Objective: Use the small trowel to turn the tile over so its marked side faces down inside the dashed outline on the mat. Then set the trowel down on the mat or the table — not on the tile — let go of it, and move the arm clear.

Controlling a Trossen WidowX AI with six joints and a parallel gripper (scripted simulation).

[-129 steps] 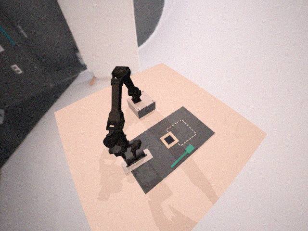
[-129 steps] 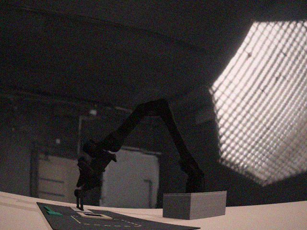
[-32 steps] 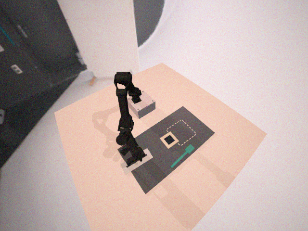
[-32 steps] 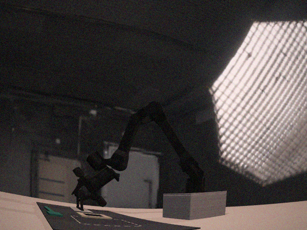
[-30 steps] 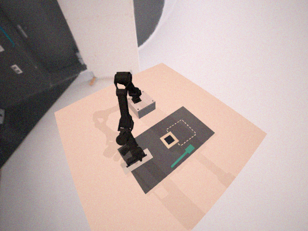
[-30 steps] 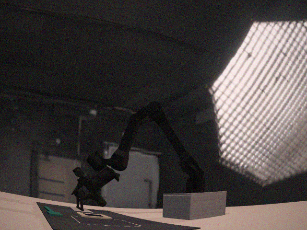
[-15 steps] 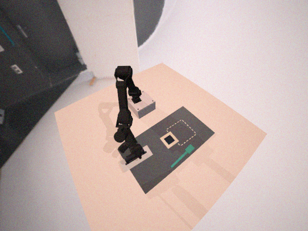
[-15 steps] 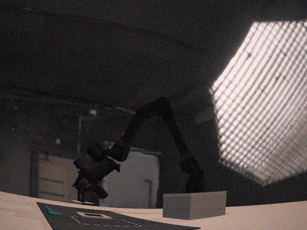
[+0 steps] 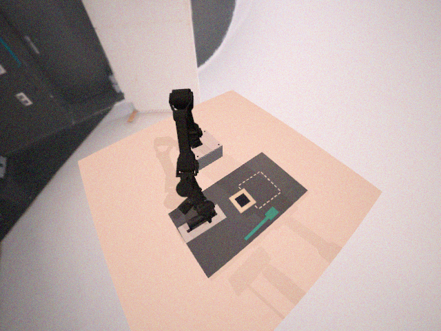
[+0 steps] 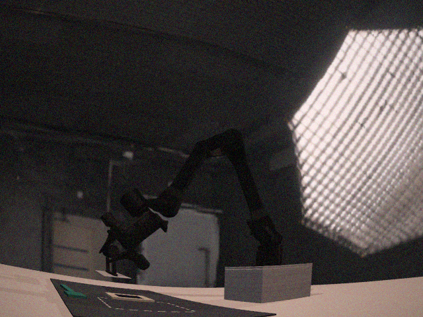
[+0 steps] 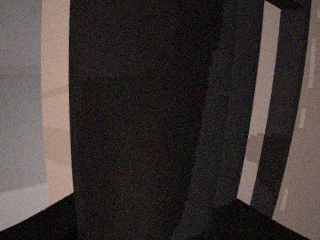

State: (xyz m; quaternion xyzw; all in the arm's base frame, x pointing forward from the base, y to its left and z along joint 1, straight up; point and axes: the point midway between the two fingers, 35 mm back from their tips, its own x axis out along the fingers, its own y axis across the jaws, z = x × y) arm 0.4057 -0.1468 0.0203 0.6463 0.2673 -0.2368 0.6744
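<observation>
The cream tile is 200 mm to the left of my gripper tip, 90 mm below it and 40 mm behind it. From my gripper tip the other things lie so: green trowel 230 mm to the left, 100 mm ahead, 90 mm below; then dark mat 190 mm to the left, 120 mm below, 30 mm behind.
</observation>
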